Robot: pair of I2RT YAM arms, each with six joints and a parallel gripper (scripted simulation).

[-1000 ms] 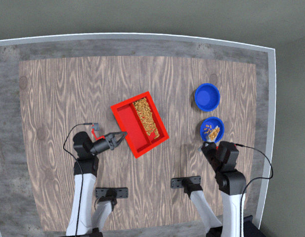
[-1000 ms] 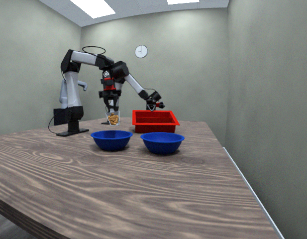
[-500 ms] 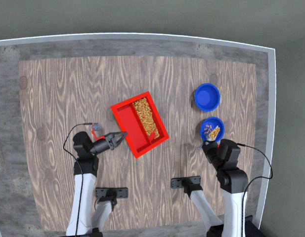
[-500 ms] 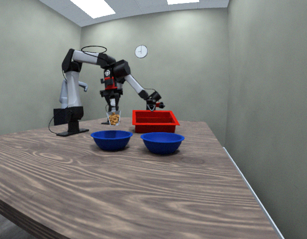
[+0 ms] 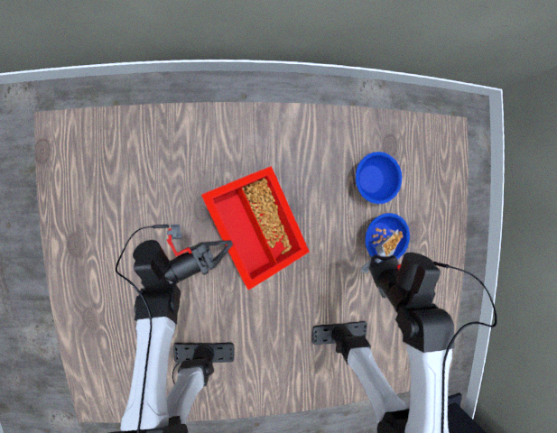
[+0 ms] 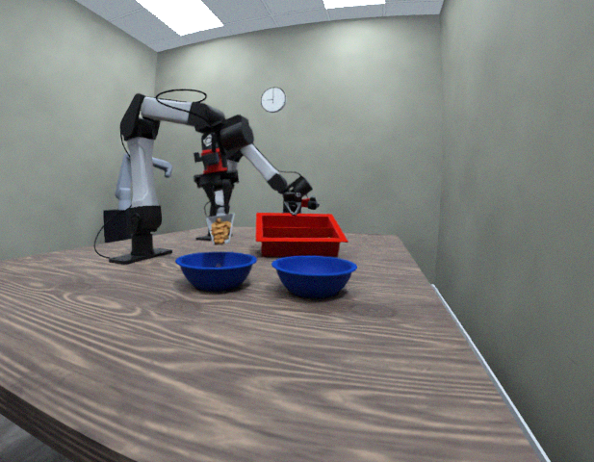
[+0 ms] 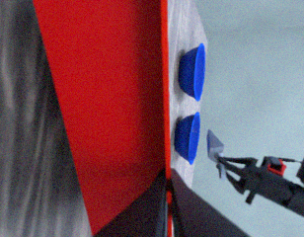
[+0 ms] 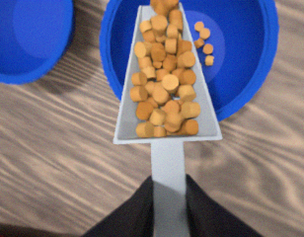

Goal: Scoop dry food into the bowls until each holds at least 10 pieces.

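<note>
Right now my right hand is 2 cm short of the grey scoop, 3 cm to the left of it and 2 cm above it. Round my right hand: red box 12 cm ahead, 31 cm to the left, 6 cm below.
</note>
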